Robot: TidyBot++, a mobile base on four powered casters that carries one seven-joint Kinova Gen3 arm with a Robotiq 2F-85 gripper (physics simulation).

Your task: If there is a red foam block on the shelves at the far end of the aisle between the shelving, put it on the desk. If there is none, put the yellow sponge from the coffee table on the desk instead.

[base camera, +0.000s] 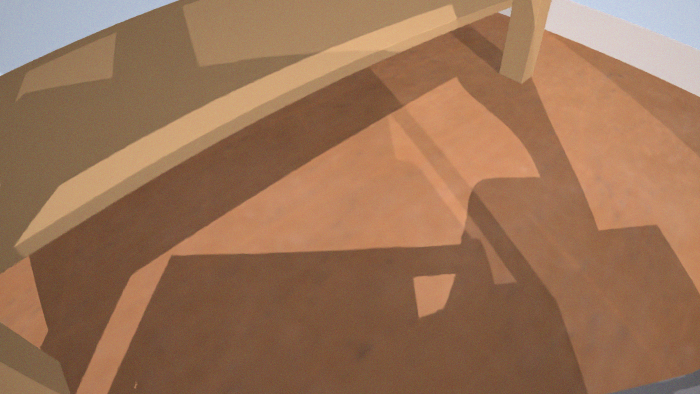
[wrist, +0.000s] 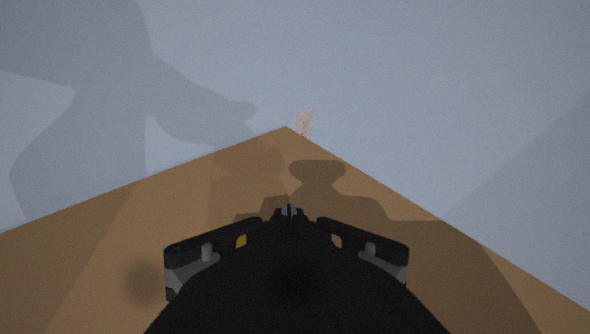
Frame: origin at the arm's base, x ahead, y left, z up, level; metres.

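Seen in the pictures: gripper, between the fingertips: (wrist: pixel 288 212).
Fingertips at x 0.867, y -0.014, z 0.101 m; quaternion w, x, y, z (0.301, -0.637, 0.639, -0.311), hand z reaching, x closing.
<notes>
Offsets run from my fingertips to a thing's top centre. "*": to the spot under its first point. Level surfaces: height alone.
My gripper (wrist: pixel 288 212) is shut in the wrist view, its fingertips meeting with nothing seen between them, over the brown wooden table top {dz -0.047 m} (wrist: pixel 170 200). Small bits of the yellow sponge {* dx -0.034, dy +0.041, dz +0.008 m} (wrist: pixel 241 241) show through and just above the left finger's linkage; the rest of it is hidden behind the gripper. In the base camera view, the wooden table's long edge (base camera: pixel 225 105) and a leg {* dx -0.152, dy -0.305, dz -0.424 m} (base camera: pixel 522 45) show. A red foam block, the shelves and the desk do not show in these views.
A pale blue wall (wrist: pixel 425 100) stands beyond the table's corner, with a small whitish card-like piece {* dx +0.368, dy -0.054, dz -0.077 m} (wrist: pixel 304 123) by the corner. Reddish-brown floor {dz -0.497 m} (base camera: pixel 310 200) with hard shadows lies below the table. A white strip (base camera: pixel 625 45) runs along the wall's foot.
</notes>
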